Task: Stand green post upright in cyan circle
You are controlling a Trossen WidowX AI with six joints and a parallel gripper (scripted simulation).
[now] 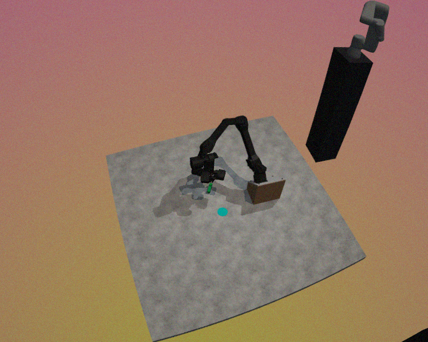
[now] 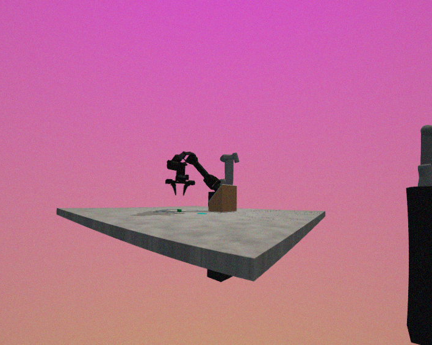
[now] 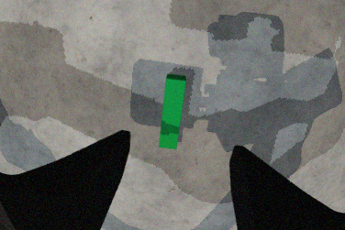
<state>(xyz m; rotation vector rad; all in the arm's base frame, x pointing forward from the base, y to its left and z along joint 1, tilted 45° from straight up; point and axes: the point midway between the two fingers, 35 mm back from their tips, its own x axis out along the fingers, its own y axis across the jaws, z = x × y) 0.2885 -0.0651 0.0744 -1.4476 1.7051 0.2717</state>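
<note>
Now: gripper tip 2 cm past the green post, 2 cm to the left of it and 10 cm above it. The rest, counted from my gripper tip: cyan circle (5 cm behind, 16 cm to the left, 11 cm below).
</note>
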